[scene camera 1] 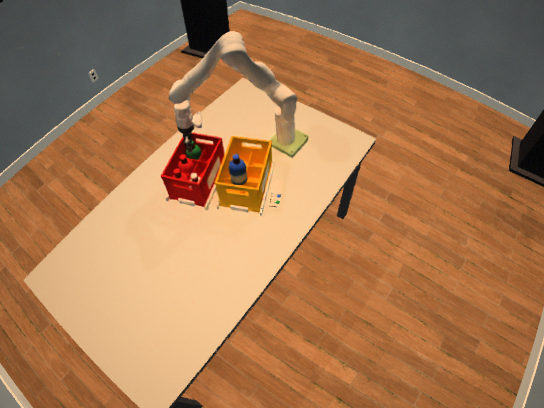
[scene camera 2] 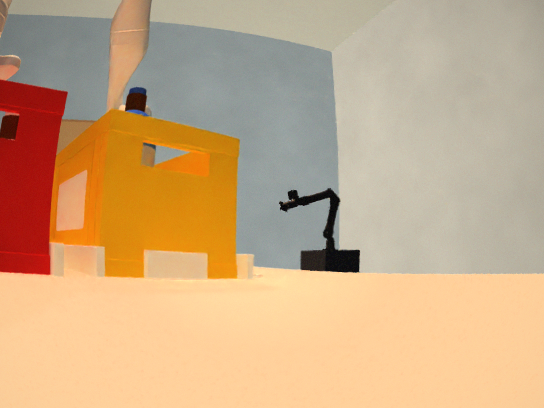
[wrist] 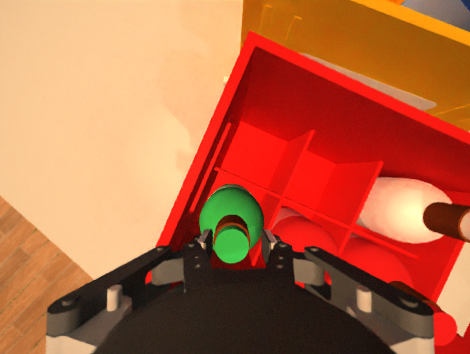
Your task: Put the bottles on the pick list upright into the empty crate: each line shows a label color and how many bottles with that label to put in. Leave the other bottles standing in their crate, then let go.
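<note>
My gripper is open and points down over the red crate. Its fingertips stand on either side of the neck of the green bottle, with gaps in the wrist view. That bottle is upright in a corner compartment. Two red bottles and a white bottle stand in the same crate. A blue bottle stands upright in the yellow crate. The pick list shows blue and green marks; its numbers are unreadable.
The two crates stand side by side, with high walls and low compartment dividers. Small white holders sit at their bases. The arm's green base plate is behind the yellow crate. A dark arm on a black box stands in the background.
</note>
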